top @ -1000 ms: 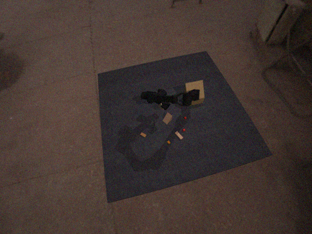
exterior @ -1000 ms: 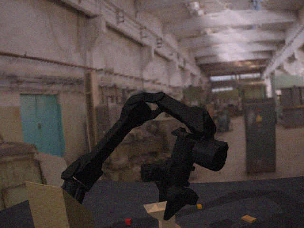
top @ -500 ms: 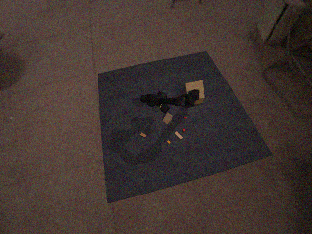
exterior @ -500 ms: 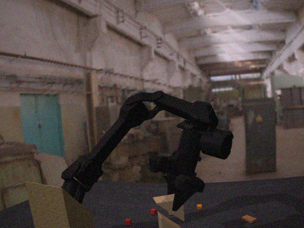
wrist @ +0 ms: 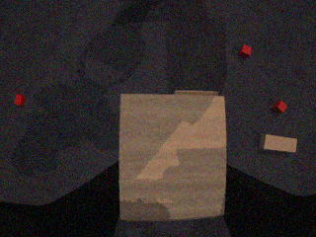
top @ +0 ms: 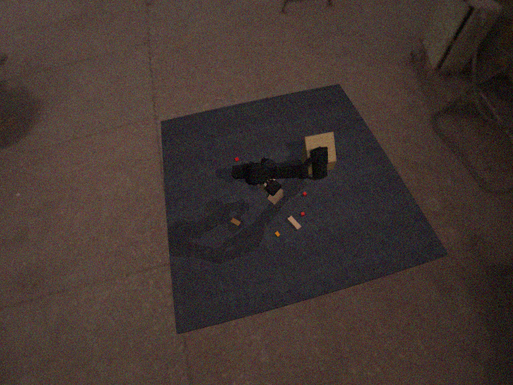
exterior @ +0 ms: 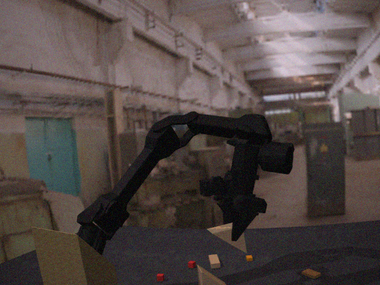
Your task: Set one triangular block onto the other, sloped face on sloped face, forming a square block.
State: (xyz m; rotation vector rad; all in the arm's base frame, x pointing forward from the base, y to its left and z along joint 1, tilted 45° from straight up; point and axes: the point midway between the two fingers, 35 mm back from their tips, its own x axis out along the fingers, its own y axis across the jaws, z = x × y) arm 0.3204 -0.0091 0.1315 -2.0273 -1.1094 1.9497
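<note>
The wedge lies 60 mm behind my gripper tip, 10 mm to the left of it and 130 mm below it. The rest, counted from my gripper tip: small orange cube (20 mm ahead, 210 mm to the left, 140 mm below); then pale rectangular block (80 mm behind, 190 mm to the left, 140 mm below).
</note>
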